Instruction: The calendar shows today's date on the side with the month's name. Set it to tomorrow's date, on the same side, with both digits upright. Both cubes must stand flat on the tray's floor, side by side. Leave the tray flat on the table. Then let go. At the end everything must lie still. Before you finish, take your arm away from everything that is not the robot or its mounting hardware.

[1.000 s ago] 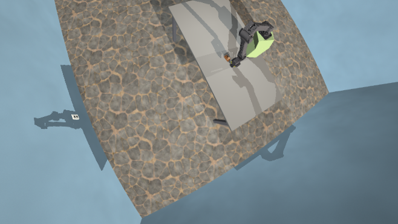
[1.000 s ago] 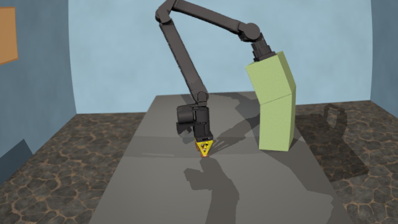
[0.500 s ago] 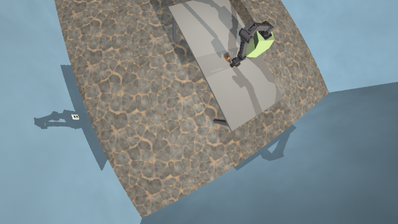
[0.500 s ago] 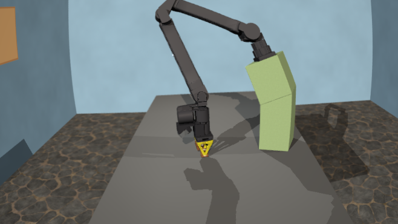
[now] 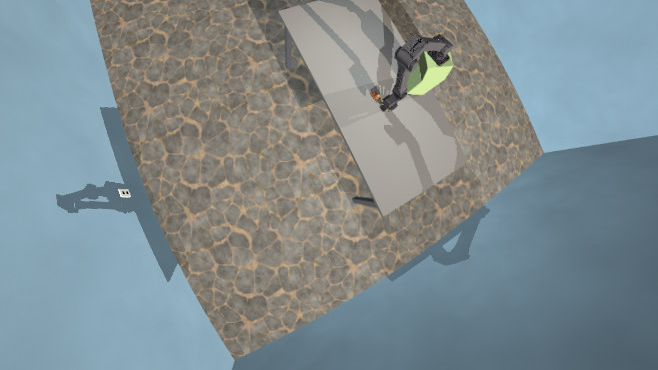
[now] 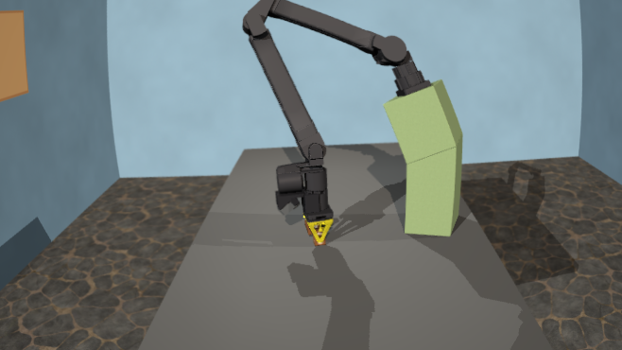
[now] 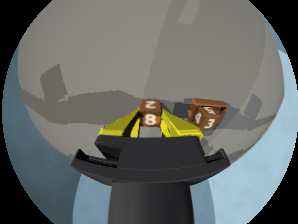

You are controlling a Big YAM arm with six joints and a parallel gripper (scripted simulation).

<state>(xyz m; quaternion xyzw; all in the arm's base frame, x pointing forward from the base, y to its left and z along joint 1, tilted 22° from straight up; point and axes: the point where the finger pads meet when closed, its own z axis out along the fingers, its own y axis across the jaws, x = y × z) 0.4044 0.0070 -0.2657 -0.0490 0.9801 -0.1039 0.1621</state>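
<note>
The brown number cube lies right at my hand. Round my hand: calendar tray: 110 mm to the right, 10 mm below.
</note>
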